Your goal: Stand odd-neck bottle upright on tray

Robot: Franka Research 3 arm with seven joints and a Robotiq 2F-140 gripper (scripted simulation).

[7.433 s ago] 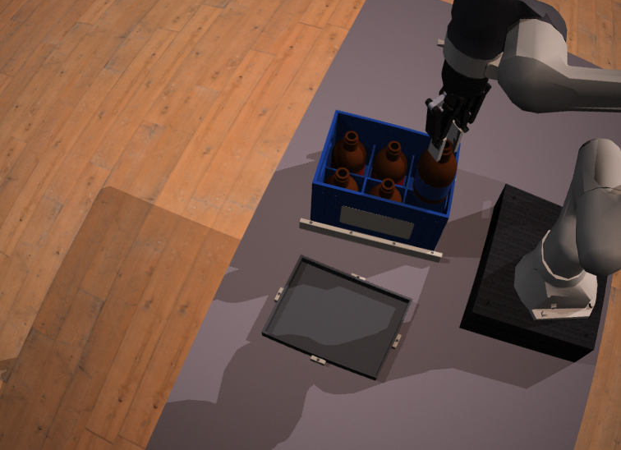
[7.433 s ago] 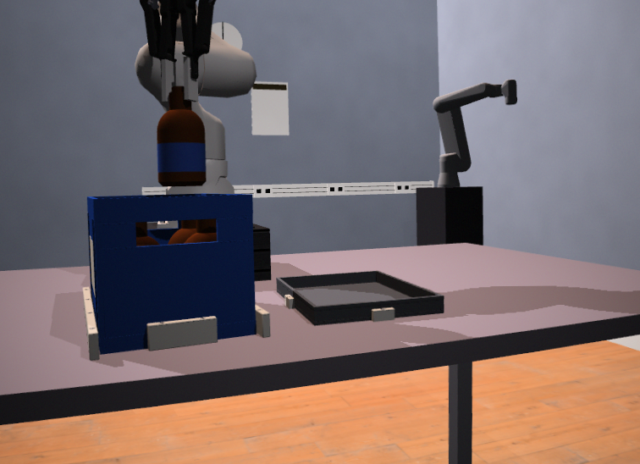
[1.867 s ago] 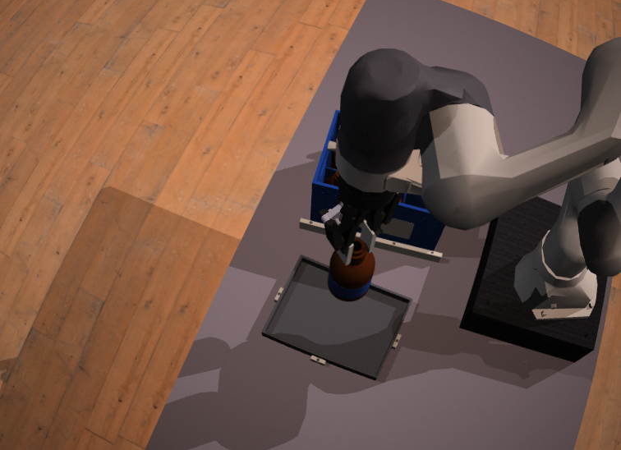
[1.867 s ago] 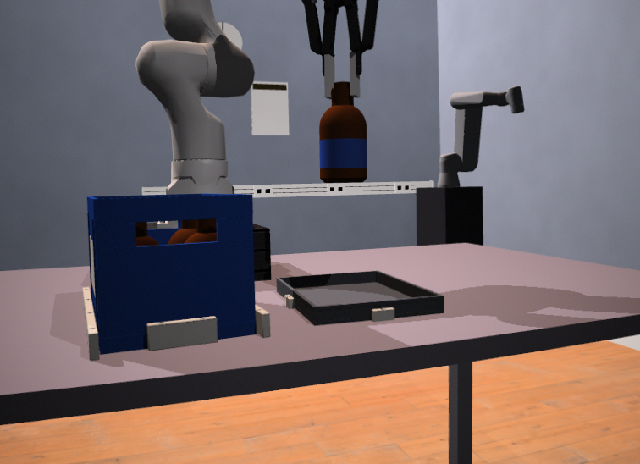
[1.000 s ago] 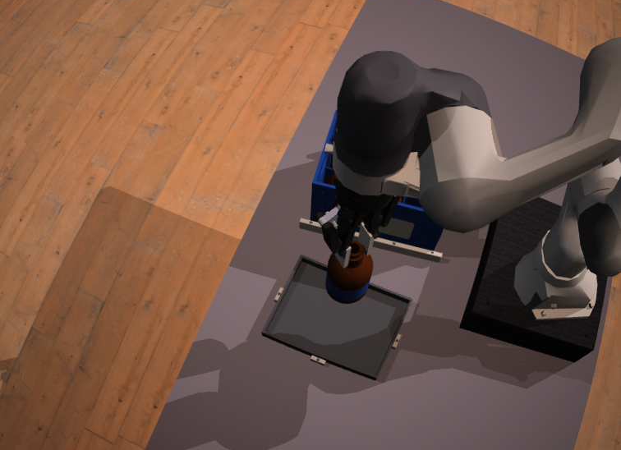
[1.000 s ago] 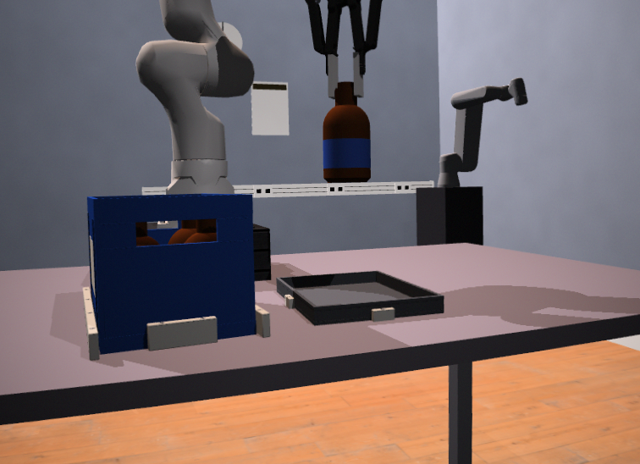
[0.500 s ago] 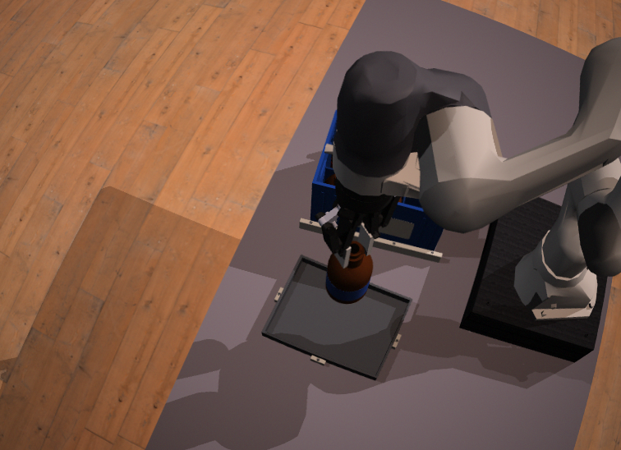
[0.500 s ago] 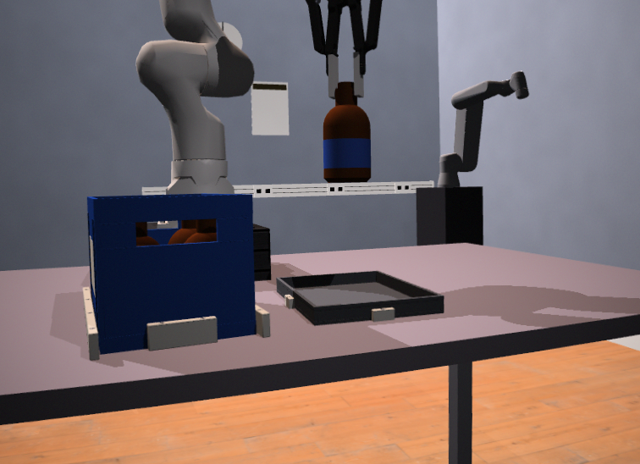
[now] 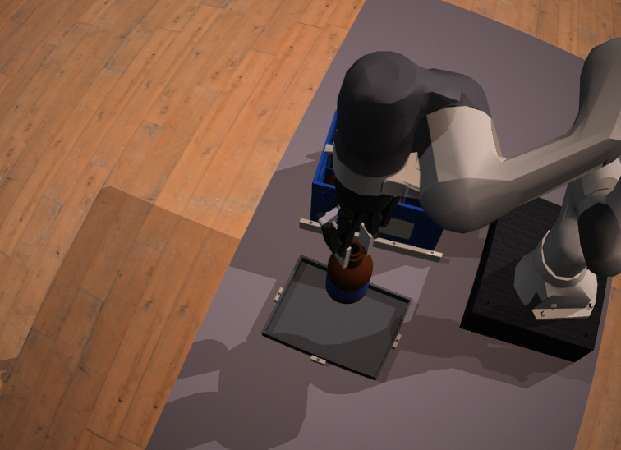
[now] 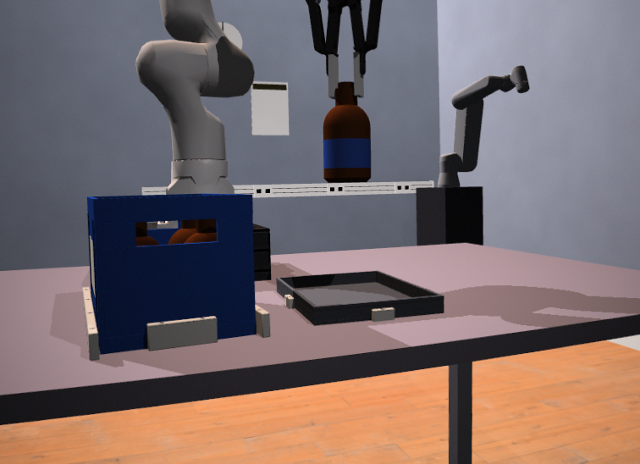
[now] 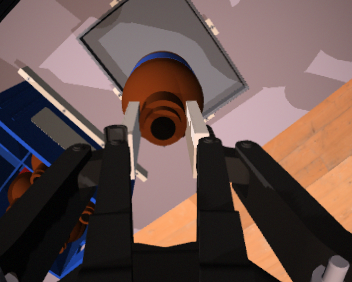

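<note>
Now: the bottle 90 mm below my hand. Round my hand: crate 30 mm behind, 280 mm to the right, 270 mm below; then dark tray 340 mm below.
</note>
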